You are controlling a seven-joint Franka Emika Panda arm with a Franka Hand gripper.
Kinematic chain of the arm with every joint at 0, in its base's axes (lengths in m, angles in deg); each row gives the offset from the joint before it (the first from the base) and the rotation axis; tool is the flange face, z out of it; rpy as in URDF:
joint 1: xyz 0 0 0.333 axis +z
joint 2: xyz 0 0 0 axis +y
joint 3: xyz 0 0 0.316 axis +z
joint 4: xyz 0.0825 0 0 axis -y
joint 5: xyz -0.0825 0 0.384 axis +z
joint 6: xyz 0 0 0 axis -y
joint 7: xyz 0.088 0 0 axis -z
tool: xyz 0 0 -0.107 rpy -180 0 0
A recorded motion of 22 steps. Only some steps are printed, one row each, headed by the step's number.
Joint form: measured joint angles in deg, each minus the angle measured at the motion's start. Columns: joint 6, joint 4, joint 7, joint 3, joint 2, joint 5, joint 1.
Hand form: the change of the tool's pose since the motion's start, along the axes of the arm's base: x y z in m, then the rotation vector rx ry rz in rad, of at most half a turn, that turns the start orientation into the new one. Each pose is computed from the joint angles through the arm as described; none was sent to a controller.
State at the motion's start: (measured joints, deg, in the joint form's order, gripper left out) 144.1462 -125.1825 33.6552 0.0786 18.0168 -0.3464 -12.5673
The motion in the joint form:
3: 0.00 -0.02 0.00 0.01 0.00 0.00 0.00
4: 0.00 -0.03 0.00 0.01 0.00 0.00 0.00
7: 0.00 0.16 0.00 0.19 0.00 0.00 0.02
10: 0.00 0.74 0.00 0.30 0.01 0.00 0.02
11: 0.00 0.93 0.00 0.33 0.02 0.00 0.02
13: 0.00 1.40 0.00 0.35 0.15 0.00 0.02
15: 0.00 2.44 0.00 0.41 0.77 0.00 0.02
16: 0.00 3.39 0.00 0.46 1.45 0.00 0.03
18: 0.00 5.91 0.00 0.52 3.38 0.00 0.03
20: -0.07 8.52 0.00 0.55 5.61 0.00 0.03
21: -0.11 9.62 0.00 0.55 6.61 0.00 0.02
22: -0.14 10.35 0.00 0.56 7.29 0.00 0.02
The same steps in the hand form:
3: -0.0001 0.0001 -0.0001 0.0001 0.0003 0.0002
4: -0.0002 0.0001 -0.0002 0.0002 0.0005 0.0002
7: 0.0014 0.0018 0.0011 0.0004 -0.0030 0.0035
10: 0.0052 0.0021 0.0049 -0.0011 -0.0128 0.0053
11: 0.0064 0.0021 0.0061 -0.0016 -0.0159 0.0058
13: 0.0091 0.0017 0.0080 -0.0028 -0.0217 0.0061
15: 0.0147 0.0011 0.0090 -0.0039 -0.0290 0.0071
16: 0.0196 0.0007 0.0087 -0.0045 -0.0337 0.0080
18: 0.0320 -0.0014 0.0065 -0.0061 -0.0439 0.0089
20: 0.0441 -0.0037 0.0014 -0.0066 -0.0493 0.0091
21: 0.0489 -0.0048 -0.0015 -0.0067 -0.0504 0.0089
22: 0.0521 -0.0054 -0.0037 -0.0066 -0.0507 0.0090

